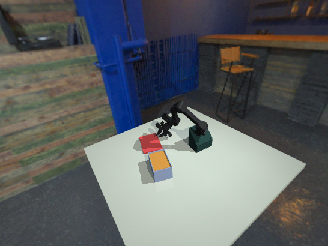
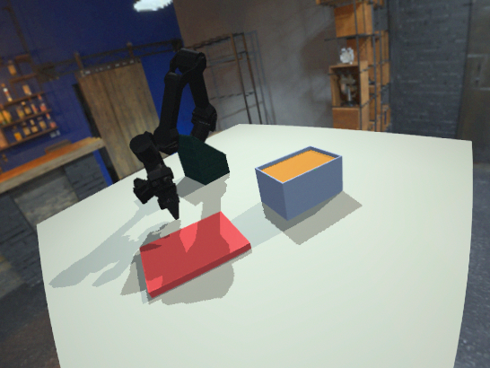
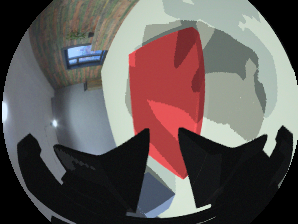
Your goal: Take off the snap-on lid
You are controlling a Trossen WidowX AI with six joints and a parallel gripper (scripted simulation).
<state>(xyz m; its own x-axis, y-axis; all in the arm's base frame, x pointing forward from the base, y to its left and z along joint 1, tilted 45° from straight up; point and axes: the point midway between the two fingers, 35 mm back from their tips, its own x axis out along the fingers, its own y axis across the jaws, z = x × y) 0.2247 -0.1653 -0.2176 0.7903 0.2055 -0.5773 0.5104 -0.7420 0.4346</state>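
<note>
The red lid lies 70 mm ahead of my gripper tip, 30 mm to the right of it and 50 mm below it. The rest, counted from my gripper tip: storage box (180 mm ahead, 300 mm to the left, 10 mm below).
</note>
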